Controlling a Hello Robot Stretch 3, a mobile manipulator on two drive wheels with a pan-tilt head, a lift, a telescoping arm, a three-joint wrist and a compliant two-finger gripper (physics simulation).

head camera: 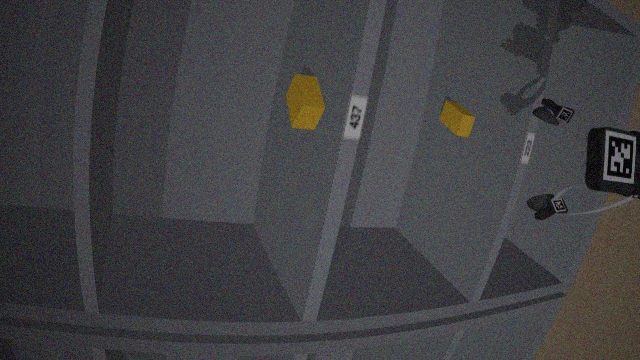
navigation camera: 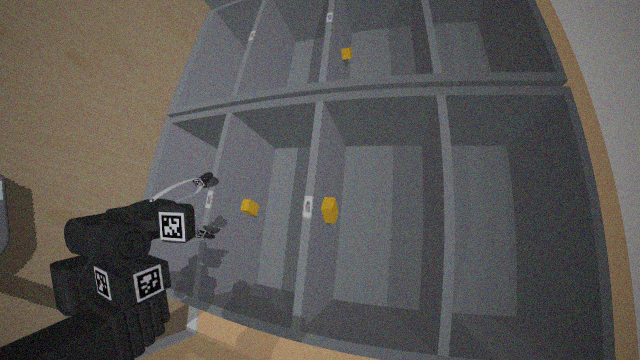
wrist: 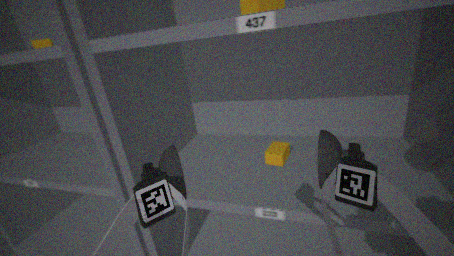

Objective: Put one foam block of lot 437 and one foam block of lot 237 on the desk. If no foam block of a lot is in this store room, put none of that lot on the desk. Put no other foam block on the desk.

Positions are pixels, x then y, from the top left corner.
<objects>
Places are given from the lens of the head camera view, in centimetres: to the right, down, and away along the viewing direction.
gripper (head camera: pixel 535 158): 27, -3, 50
yellow foam block (head camera: pixel 305 103): -3, -14, 82
</objects>
